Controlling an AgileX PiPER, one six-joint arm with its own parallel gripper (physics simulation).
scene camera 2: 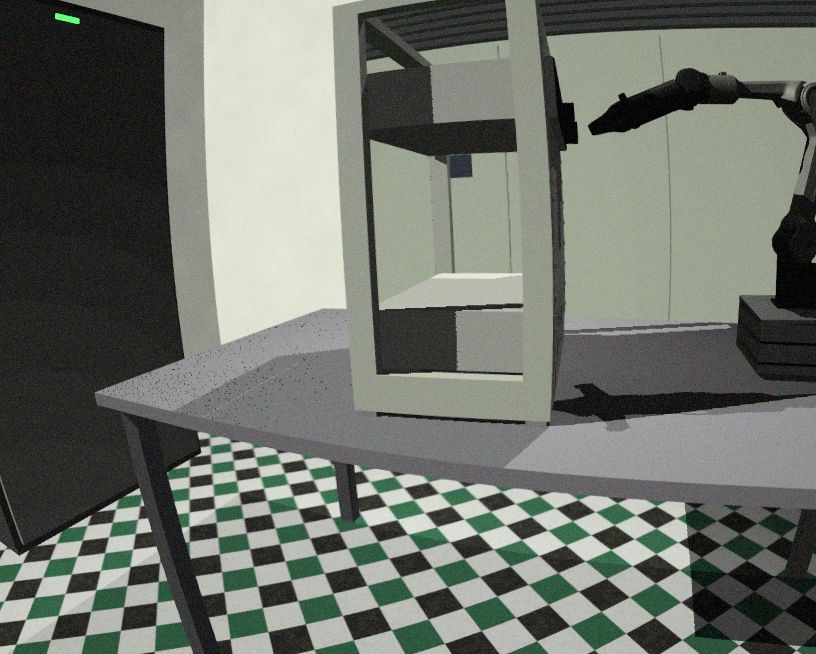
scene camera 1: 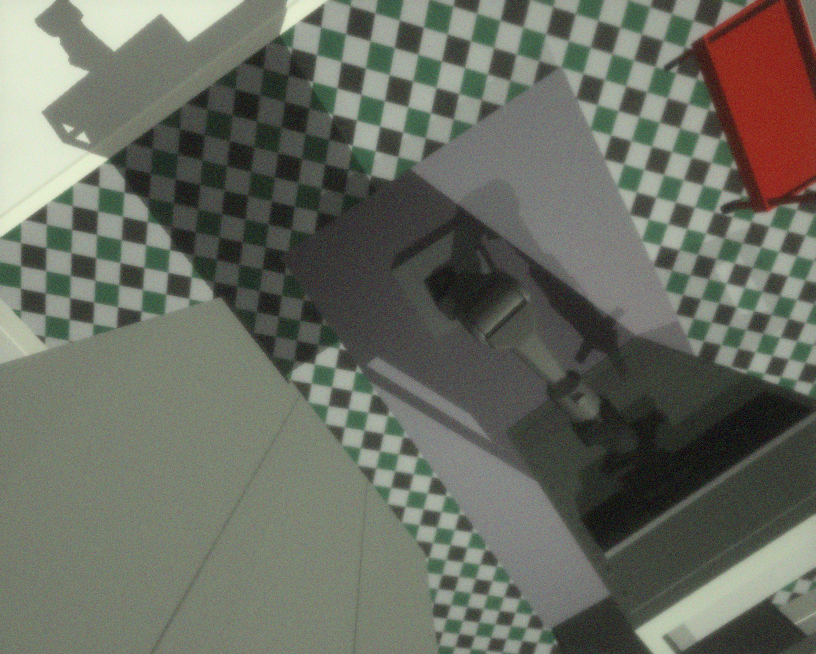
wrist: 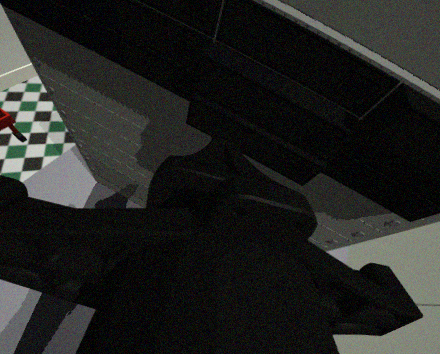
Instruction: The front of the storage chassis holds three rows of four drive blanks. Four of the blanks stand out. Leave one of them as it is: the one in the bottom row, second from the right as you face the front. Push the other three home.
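The storage chassis [scene camera 2: 473, 95] [wrist: 300, 75] sits high in the open rack. Its dark front faces the arm. In scene camera 2, dark parts [scene camera 2: 569, 123] stick out from that front, overlapping so that I cannot count them or tell their rows. In the wrist view, a dark block [wrist: 270, 145] juts out along the front's lower edge; thin pale lines cross the front farther up. My gripper [scene camera 2: 591, 129] [wrist: 218, 152] is shut and empty, its tips a short gap away from the protruding parts. In scene camera 1 the fingertips are lost in shadow.
The rack's pale frame [scene camera 2: 536, 238] stands on the grey table [scene camera 2: 613, 449]. A lower box [scene camera 2: 487, 340] sits in the rack. The arm's base block [scene camera 2: 776, 340] is at the right. A red object [scene camera 1: 769, 109] stands on the checkered floor. A dark cabinet [scene camera 2: 81, 238] stands at the left.
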